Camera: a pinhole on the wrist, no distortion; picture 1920 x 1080 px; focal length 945.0 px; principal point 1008.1 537.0 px. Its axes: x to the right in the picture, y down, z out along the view. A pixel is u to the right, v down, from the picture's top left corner.
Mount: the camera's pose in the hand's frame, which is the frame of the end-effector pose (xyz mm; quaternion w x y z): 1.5 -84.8 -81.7 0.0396 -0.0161 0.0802 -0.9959
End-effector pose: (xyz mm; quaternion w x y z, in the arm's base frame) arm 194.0 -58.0 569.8 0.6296 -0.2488 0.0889 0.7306
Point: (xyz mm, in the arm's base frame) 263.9 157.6 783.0
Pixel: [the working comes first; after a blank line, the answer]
In the camera's frame: -65.9 12.8 351.6

831.1 571.5
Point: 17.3 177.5 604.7
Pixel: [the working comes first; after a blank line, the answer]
In the camera's frame: -212.0 -226.9 232.6

outside the picture
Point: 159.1 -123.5 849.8
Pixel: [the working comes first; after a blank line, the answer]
In the camera's frame: 189.7 -141.5 278.4

1651.9 56.8
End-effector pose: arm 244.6 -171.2 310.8 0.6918 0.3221 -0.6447 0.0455
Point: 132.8 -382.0 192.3
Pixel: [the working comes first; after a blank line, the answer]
In the camera's frame: 68.0 21.9 294.8

1226.2 607.1
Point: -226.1 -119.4 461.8
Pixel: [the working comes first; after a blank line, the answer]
In the camera's frame: -63.3 -472.8 386.5

outside the picture
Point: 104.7 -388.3 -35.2
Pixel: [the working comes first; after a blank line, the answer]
In the camera's frame: 286.7 78.2 335.0

1816.9 757.5
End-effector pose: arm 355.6 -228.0 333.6 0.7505 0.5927 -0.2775 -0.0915
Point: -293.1 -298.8 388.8
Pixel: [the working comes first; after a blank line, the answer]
In the camera's frame: 480.6 -353.5 426.0

outside the picture
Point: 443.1 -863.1 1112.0
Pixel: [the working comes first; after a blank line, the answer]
In the camera's frame: -638.0 -675.1 595.8

outside the picture
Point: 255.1 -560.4 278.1
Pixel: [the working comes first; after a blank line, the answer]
In the camera's frame: -39.1 -20.5 408.5

917.7 489.7
